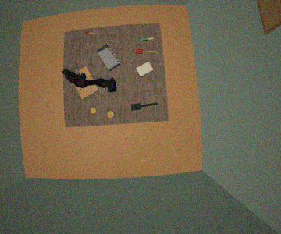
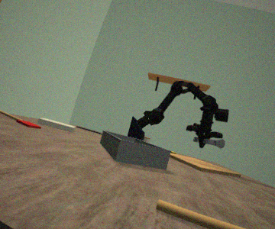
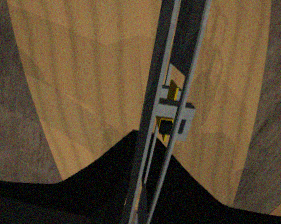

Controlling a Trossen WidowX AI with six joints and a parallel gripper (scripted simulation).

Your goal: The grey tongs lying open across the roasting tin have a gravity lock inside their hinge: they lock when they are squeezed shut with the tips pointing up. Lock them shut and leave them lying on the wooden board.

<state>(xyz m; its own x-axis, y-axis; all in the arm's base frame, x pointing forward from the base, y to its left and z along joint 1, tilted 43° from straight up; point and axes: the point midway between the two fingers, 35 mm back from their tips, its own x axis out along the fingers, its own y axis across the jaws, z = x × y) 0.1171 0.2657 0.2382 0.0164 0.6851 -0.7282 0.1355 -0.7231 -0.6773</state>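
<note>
Right now my gripper tip is 10 mm past the wooden board and 80 mm above it. The rest, counted from my gripper tip: grey roasting tin 260 mm ahead, 340 mm to the right, 60 mm below; then yellow disc 370 mm behind, 90 mm to the right, 80 mm below; then white block 60 mm ahead, 760 mm to the right, 80 mm below.
</note>
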